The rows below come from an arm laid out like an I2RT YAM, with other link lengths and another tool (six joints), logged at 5 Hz.
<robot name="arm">
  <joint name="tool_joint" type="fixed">
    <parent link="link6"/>
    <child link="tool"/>
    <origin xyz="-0.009 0.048 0.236" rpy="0.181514 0 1.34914"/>
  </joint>
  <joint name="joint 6" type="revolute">
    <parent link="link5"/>
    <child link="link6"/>
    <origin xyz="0 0.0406 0.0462" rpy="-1.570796 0 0"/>
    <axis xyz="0 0 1"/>
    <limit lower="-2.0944" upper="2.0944"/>
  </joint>
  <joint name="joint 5" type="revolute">
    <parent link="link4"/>
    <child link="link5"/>
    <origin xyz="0.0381 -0.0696 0.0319" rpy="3.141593 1.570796 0"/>
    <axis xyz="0 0 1"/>
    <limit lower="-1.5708" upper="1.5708"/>
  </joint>
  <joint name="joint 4" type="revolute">
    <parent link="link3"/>
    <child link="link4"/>
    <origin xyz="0.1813 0.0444 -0.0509" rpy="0 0 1.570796"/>
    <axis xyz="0 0 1"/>
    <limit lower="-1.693" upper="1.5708"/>
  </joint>
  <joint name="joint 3" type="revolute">
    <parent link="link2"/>
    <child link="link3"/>
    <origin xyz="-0.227 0 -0.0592" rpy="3.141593 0 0"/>
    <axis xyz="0 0 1"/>
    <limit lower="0" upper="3.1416"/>
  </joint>
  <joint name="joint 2" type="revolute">
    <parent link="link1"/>
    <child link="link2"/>
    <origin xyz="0.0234 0.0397 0.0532" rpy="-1.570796 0 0"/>
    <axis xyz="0 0 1"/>
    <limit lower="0" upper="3.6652"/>
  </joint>
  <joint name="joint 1" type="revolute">
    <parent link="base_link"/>
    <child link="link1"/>
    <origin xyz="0 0 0.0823" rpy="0 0 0"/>
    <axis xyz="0 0 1"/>
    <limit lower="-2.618" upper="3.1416"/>
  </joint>
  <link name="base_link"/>
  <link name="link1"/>
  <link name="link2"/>
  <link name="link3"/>
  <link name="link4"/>
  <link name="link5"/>
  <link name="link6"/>
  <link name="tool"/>
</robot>
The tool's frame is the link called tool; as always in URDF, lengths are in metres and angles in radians.
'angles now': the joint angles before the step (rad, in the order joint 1, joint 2, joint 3, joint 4, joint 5, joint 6). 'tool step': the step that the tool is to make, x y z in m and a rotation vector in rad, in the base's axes. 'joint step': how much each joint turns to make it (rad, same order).
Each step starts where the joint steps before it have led.
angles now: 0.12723 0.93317 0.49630 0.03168 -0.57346 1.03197
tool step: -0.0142 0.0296 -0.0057 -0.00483 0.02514 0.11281
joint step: 0.03460 0.04530 0.03169 -0.03543 -0.07063 -0.04100
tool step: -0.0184 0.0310 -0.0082 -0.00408 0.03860 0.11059
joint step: 0.06093 0.04869 0.03383 -0.03955 -0.04558 -0.02546
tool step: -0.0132 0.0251 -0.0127 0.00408 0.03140 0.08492
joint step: 0.05331 0.07036 -0.00661 0.04265 -0.03321 -0.00755
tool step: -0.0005 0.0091 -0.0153 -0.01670 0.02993 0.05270
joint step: -0.00702 0.10397 0.02980 0.00450 -0.04565 -0.05355
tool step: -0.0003 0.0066 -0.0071 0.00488 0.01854 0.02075
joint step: 0.00714 0.05217 0.00255 0.03303 -0.01671 -0.00005
